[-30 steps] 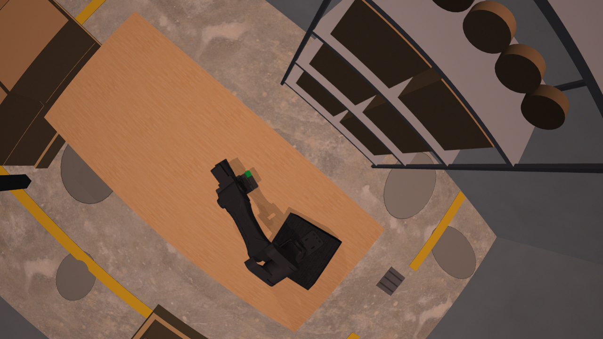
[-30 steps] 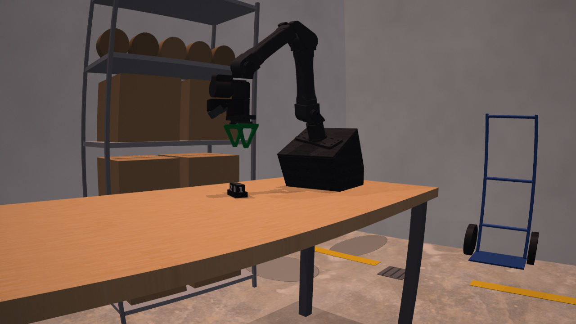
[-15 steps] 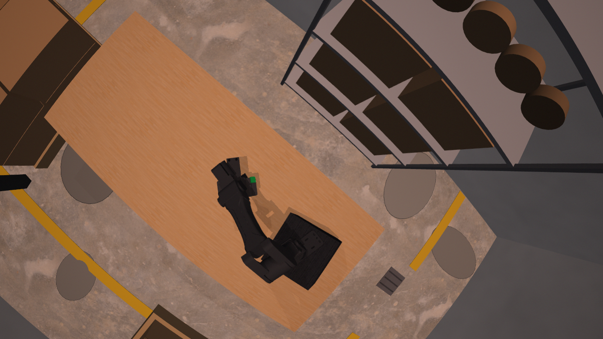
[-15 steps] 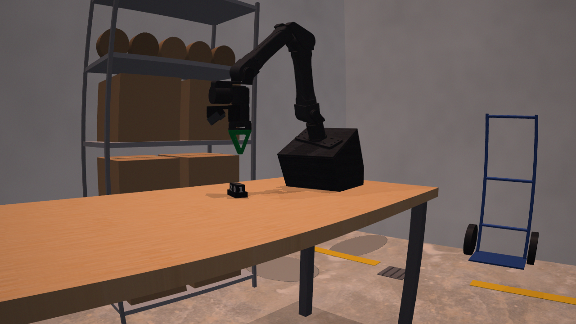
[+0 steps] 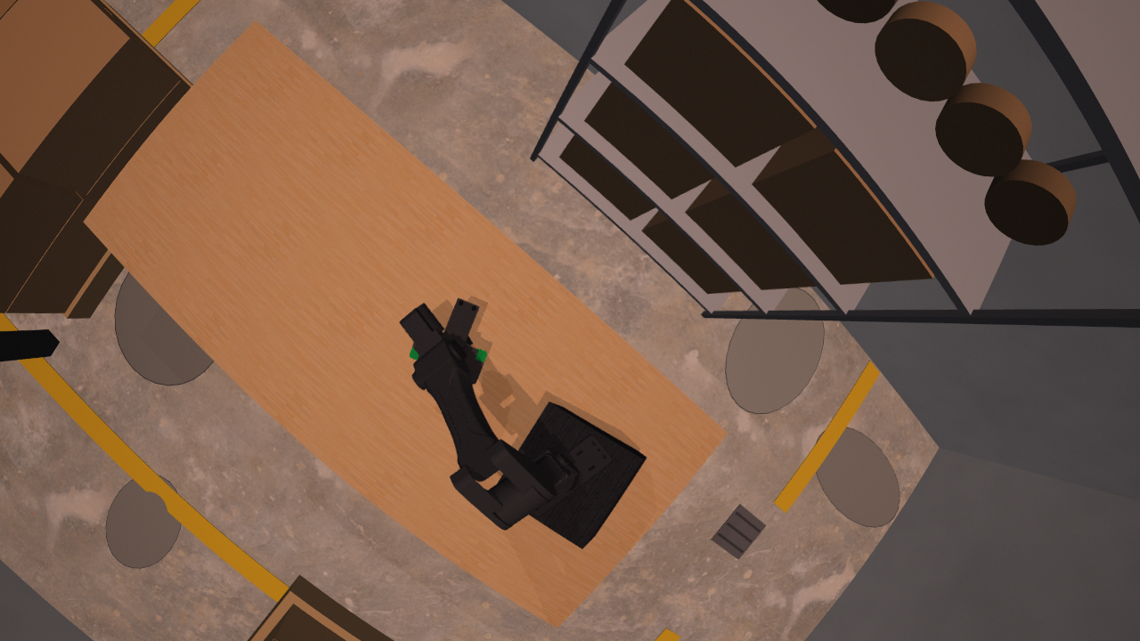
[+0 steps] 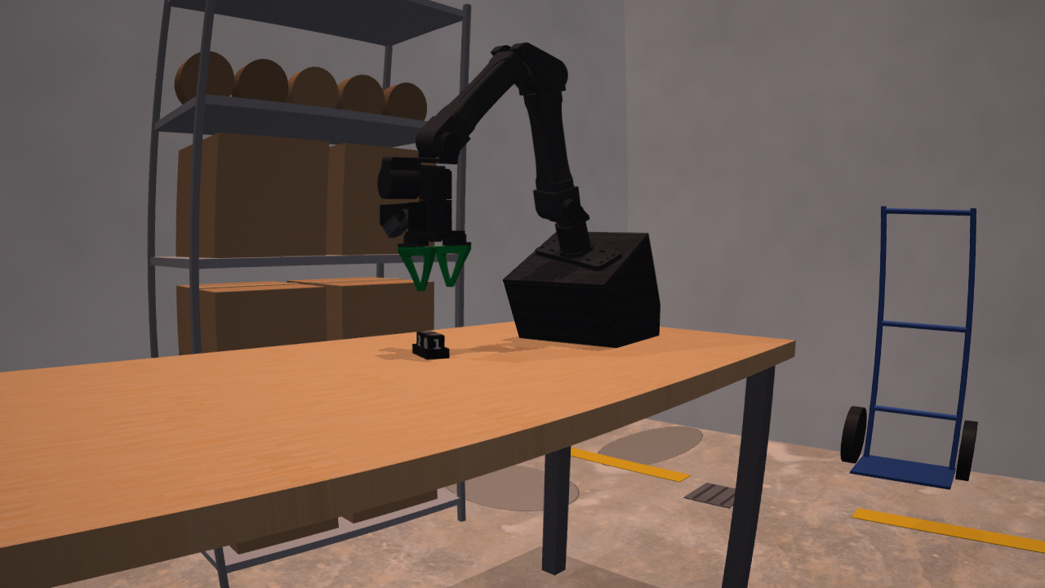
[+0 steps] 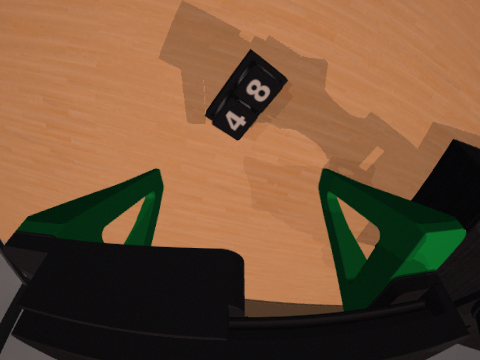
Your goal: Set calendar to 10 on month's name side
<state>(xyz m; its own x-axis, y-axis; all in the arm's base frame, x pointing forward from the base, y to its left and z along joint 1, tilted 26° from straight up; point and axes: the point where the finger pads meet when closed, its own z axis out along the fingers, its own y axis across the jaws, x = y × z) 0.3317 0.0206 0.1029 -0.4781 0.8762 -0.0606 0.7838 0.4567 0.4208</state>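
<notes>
Right now the black tray is 20 mm to the right of my hand and 120 mm below it.
</notes>
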